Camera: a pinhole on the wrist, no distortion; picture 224 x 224 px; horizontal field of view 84.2 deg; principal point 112.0 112.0 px. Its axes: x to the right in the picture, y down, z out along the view. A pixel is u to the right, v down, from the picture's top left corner.
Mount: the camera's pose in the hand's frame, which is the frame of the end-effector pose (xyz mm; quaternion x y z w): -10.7 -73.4 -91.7 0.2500 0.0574 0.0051 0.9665
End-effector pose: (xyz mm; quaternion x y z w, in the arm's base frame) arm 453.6 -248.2 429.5 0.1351 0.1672 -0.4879 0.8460
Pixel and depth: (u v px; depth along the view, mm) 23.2 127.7 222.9
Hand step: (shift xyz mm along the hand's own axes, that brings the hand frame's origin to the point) -143.5 -162.4 132.8
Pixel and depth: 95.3 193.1 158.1
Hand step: -12.0 -60.0 98.0
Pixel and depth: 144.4 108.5 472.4
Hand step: 165.3 -308.3 298.7
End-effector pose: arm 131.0 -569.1 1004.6 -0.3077 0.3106 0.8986 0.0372
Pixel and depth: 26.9 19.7 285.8
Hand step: -177.2 -405.1 74.8
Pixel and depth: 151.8 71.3 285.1
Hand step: 110.8 -289.4 100.7
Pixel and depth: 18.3 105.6 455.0
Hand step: -301.2 -326.8 329.3
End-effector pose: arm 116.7 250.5 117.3 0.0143 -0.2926 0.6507 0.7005
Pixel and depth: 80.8 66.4 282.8
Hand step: -51.3 -303.7 111.3
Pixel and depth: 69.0 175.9 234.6
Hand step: -62.6 -84.0 179.4
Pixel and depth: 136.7 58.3 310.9
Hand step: 83.6 -338.9 106.4
